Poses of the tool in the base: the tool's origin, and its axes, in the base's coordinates. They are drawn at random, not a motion.
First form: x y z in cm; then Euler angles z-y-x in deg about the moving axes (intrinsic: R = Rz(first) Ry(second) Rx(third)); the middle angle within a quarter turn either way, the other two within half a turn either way.
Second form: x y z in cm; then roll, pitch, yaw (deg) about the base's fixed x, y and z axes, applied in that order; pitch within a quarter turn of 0, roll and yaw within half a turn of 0. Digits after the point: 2 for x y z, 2 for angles.
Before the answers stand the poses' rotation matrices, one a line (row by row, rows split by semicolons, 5 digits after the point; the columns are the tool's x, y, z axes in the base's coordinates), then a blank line. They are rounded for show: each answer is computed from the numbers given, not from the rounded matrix.
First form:
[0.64, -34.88, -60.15, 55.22, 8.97, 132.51]
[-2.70, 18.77, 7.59, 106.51, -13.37, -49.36]
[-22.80, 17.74, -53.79, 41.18, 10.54, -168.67]
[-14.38, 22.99, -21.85, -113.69, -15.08, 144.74]
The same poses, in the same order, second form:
0.56345 0.62056 0.54537; 0.81130 -0.29105 -0.50703; -0.15592 0.72814 -0.66745
-0.27648 -0.67432 -0.68473; 0.93278 -0.01686 -0.36004; 0.23124 -0.73825 0.63365
0.73995 0.61855 -0.26435; 0.64732 -0.76164 0.02977; -0.18292 -0.19314 -0.96397
-0.38795 -0.68739 -0.61400; -0.88420 0.46561 0.03741; 0.26017 0.55741 -0.78842

[0.64, -34.88, -60.15, 132.51, 8.97, 55.22]
[-2.70, 18.77, 7.59, -49.36, -13.37, 106.51]
[-22.80, 17.74, -53.79, -168.67, 10.54, 41.18]
[-14.38, 22.99, -21.85, 144.74, -15.08, -113.69]

